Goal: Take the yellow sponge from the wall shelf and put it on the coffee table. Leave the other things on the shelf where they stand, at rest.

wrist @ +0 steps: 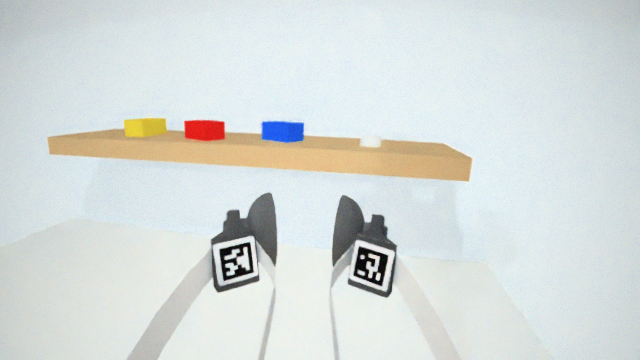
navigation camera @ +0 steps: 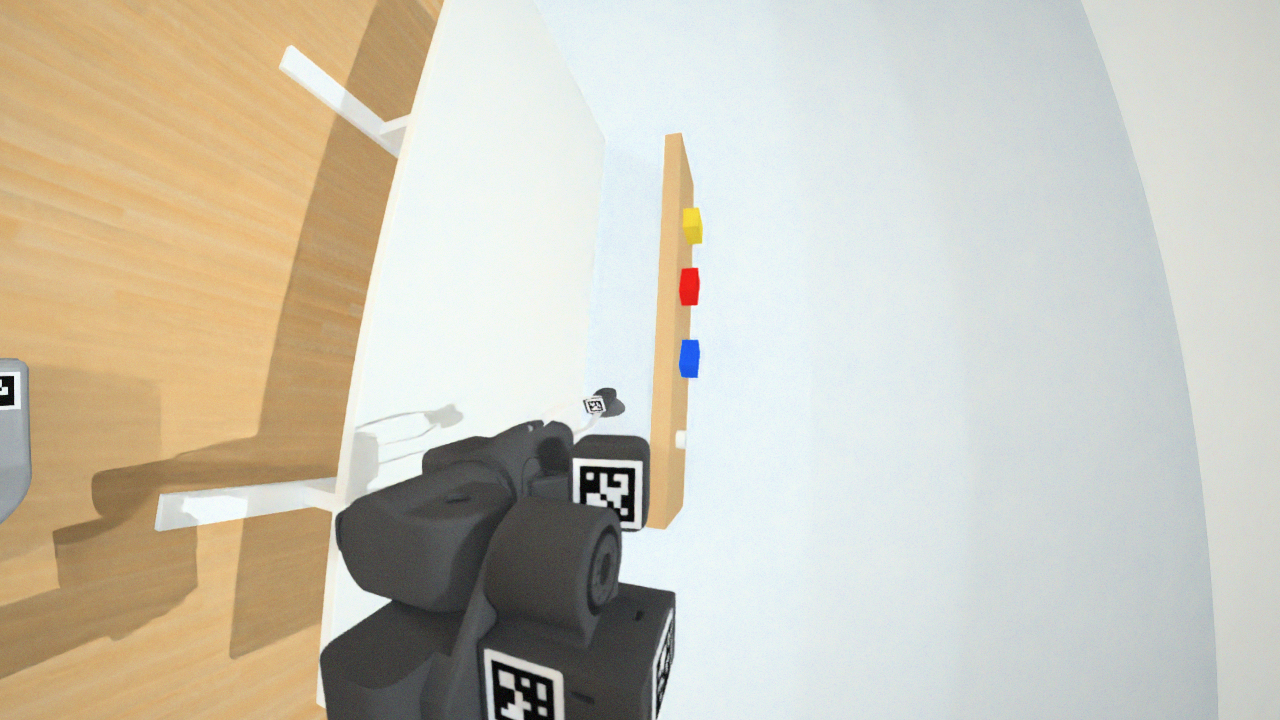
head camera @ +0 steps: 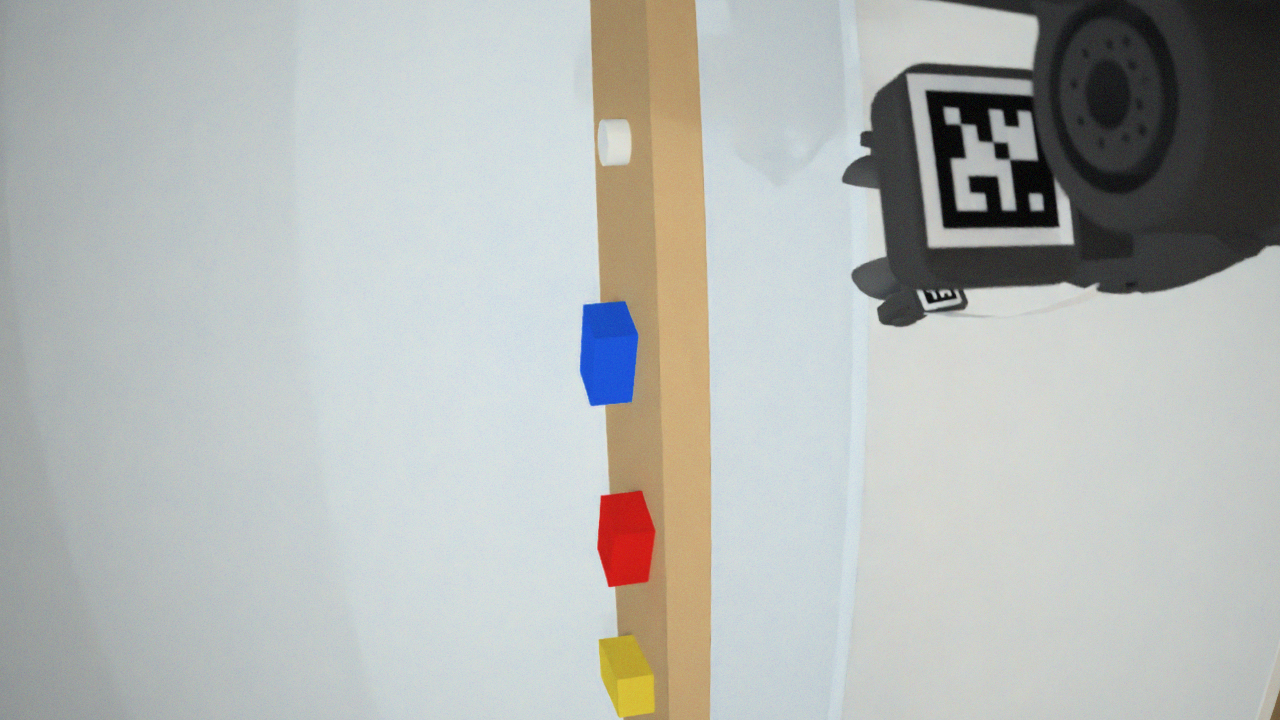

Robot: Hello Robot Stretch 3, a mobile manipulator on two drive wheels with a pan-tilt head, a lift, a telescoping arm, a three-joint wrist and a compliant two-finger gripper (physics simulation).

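Frame: origin at the robot's base, x right, y ahead, z up, level; millimetres.
Seen in the pictures: gripper, fingertip midpoint: (wrist: 306,218) (navigation camera: 613,423) (head camera: 872,229).
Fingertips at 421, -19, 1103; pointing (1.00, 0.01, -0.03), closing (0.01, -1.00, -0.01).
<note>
A point is followed by its place in that frame, as x, y, z.
The yellow sponge (head camera: 631,677) @(1056, 444, 1101) (navigation camera: 692,225) @(1056, 447, 1103) (wrist: 145,127) @(1067, 442, 1099) is a small block resting on the wooden wall shelf (head camera: 684,358) @(923, 64, 1049) (navigation camera: 668,313) @(943, 176, 1057) (wrist: 330,162) @(901, -59, 1046). In the wrist view it is the leftmost thing on the shelf. My gripper (head camera: 861,223) @(421, -19, 1103) (navigation camera: 614,424) @(421, -19, 1103) (wrist: 306,218) @(421, -19, 1103) is open, with empty space between its fingers. In the wrist view the fingers show below the shelf's front edge, to the right of the sponge. One finger is mostly hidden in the navigation view. I cannot tell whether the white table below is the coffee table.
A red block (head camera: 626,540) @(997, 253, 1105) (navigation camera: 689,286) @(999, 256, 1103) (wrist: 204,130) @(992, 246, 1100), a blue block (head camera: 609,354) @(1011, 59, 1103) (navigation camera: 689,358) @(1012, 60, 1102) (wrist: 283,131) @(1007, 53, 1100) and a white round piece (head camera: 614,142) @(963, -155, 1092) (navigation camera: 681,438) @(963, -152, 1090) (wrist: 370,141) @(963, -155, 1087) stand on the shelf. The white table (head camera: 1029,492) @(795, 229, 720) (navigation camera: 501,179) @(692, 466, 720) (wrist: 90,280) @(900, 550, 720) extends below it, against the wall.
</note>
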